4 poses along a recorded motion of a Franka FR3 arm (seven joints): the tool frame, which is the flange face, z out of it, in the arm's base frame.
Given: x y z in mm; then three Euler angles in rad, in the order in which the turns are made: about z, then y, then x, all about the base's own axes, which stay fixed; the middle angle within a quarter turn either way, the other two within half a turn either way.
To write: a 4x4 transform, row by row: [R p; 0 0 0 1], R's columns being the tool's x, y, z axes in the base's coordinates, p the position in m. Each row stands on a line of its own. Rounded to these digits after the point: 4 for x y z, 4 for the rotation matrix.
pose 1, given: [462.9 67.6 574.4 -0.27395 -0.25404 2.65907]
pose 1, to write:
0.9318 0.2619 -0.2513 0.4629
0.1274 -0.8843 -0.4491 0.0676
-0.3399 0.3865 -0.8574 0.5744
0 0 0 1

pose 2, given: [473.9 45.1 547.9 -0.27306 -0.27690 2.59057]
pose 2, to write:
0.9263 0.2594 -0.2734 0.4739
0.0919 -0.8590 -0.5036 0.0451
-0.3655 0.4413 -0.8195 0.5479
0 0 0 1

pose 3, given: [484.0 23.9 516.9 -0.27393 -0.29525 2.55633]
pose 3, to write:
0.9211 0.2588 -0.2910 0.4840
0.0707 -0.8460 -0.5285 0.0239
-0.3829 0.4662 -0.7975 0.5169
0 0 0 1

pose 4, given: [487.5 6.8 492.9 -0.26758 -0.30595 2.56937]
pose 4, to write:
0.9196 0.2521 -0.3012 0.4875
0.0650 -0.8539 -0.5164 0.0068
-0.3874 0.4553 -0.8017 0.4929
0 0 0 1

